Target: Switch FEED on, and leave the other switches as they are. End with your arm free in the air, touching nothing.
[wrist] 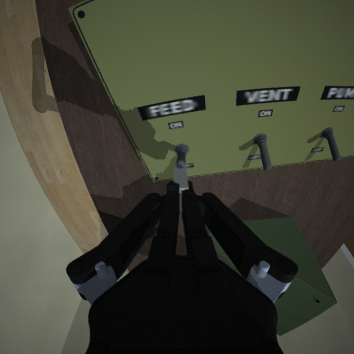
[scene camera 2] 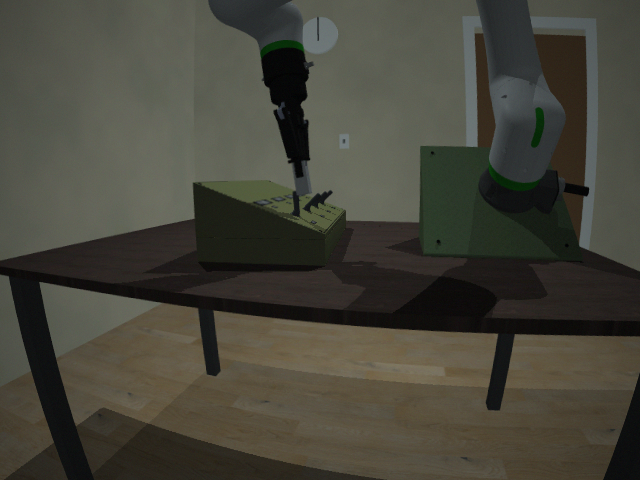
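Pixels of known places: gripper, fingertip midpoint: (wrist: 179, 175) (scene camera 2: 304, 194); arm's base, origin of the base link: (scene camera 2: 508, 189).
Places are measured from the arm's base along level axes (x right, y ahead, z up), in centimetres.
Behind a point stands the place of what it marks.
The FEED switch (scene camera 2: 296, 204) {y 43.6, x -26.1, z -3.2 cm} (wrist: 182, 149) {y 44.4, x -25.5, z -3.8 cm} is the nearest lever in the scene view; it stands upright, leaning more toward its ON label than the others. The VENT switch (wrist: 264, 152) {y 45.8, x -13.9, z -2.9 cm} and PUMP switch (wrist: 333, 145) {y 48.4, x -2.3, z -2.9 cm} slant the other way, away from their ON labels. All sit on the sloped top of a yellow-green console (scene camera 2: 258, 250) {y 48.0, x -33.8, z -11.4 cm} (wrist: 150, 60) {y 55.8, x -29.4, z -0.6 cm}. My gripper (scene camera 2: 303, 190) {y 42.0, x -25.6, z -1.2 cm} (wrist: 179, 175) {y 42.0, x -25.6, z -1.2 cm} is shut and empty. Its pale fingertips are right beside the FEED lever's top, on the side away from ON. Whether they touch it I cannot tell.
A large green wedge-shaped block (scene camera 2: 449, 206) {y 14.3, x -6.4, z -4.2 cm} (wrist: 280, 245) {y 21.6, x 0.7, z -4.6 cm} stands at the right on the dark table (scene camera 2: 248, 289) {y 41.3, x -47.6, z -14.1 cm}, behind my arm's lower joint in the scene view. Small dark squares lie on the console's slope beyond the levers. A wall and a brown door are behind.
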